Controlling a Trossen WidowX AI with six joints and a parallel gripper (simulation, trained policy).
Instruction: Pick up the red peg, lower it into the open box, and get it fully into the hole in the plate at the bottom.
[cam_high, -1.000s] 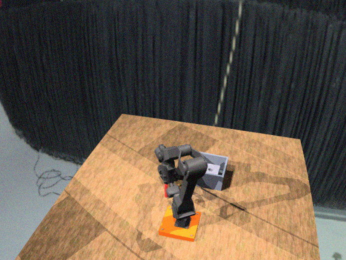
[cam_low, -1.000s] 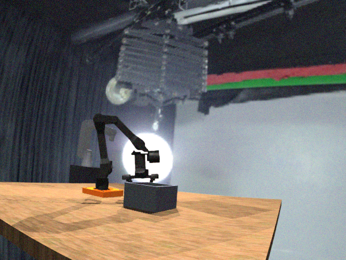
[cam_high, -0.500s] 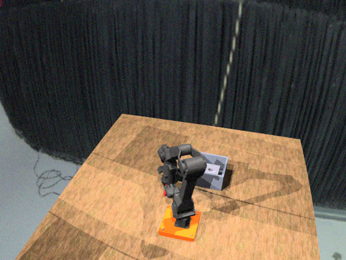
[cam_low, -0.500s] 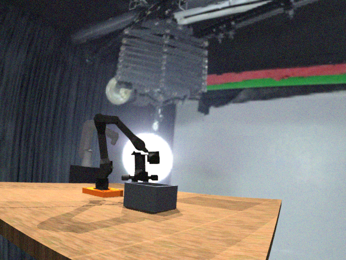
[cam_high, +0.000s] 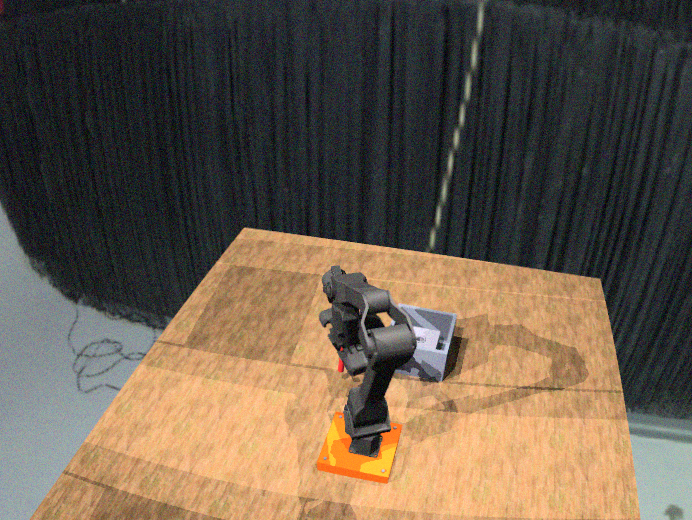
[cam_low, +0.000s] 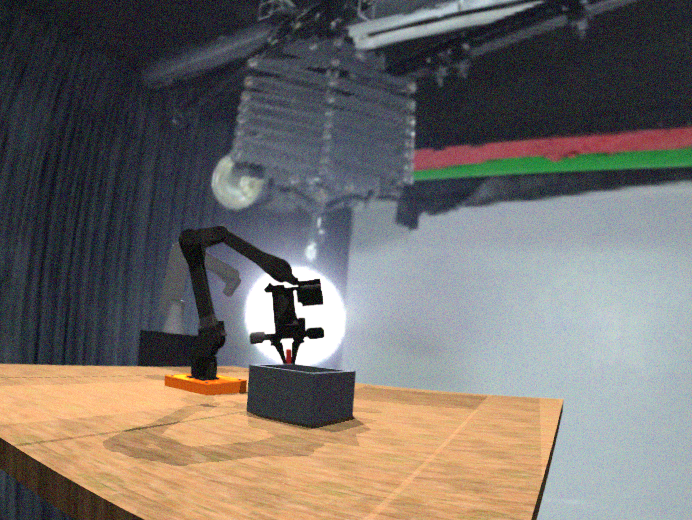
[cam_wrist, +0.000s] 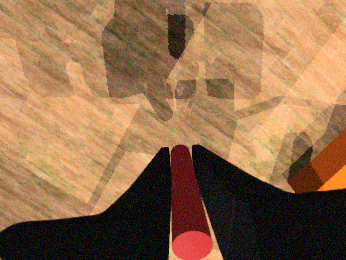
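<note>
My gripper tip is now 140 mm short of the plate, 160 mm to the left of it and 30 mm above it. The rest, counted from my gripper tip: grey box 140 mm ahead, 160 mm to the right, 50 mm below; red peg 10 mm behind, 10 mm to the left, 10 mm above.
</note>
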